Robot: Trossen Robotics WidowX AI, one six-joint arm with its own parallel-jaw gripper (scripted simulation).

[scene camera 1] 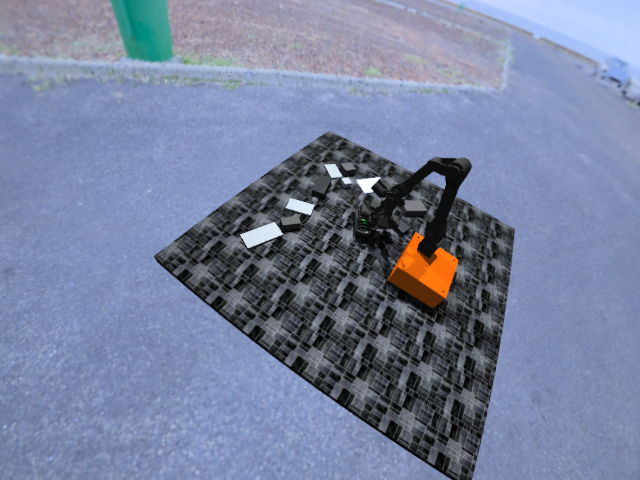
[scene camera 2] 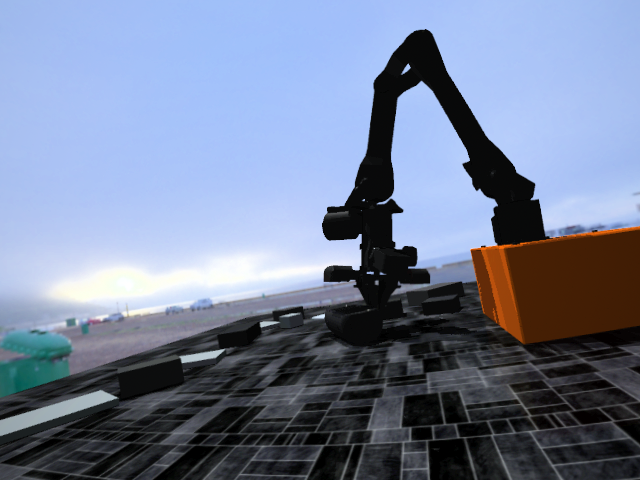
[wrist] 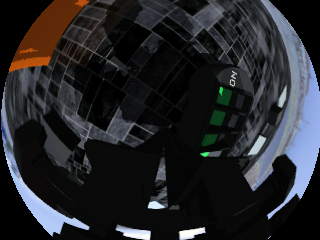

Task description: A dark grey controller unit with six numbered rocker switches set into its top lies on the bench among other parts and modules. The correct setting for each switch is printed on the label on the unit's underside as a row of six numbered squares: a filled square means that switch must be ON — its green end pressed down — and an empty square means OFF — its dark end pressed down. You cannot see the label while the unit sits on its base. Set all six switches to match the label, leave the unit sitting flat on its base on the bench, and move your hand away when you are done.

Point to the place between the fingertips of my gripper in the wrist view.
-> At 165,131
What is my gripper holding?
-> Nothing.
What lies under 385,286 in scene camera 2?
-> My gripper.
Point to a dark block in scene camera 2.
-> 415,297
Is my gripper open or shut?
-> Shut.
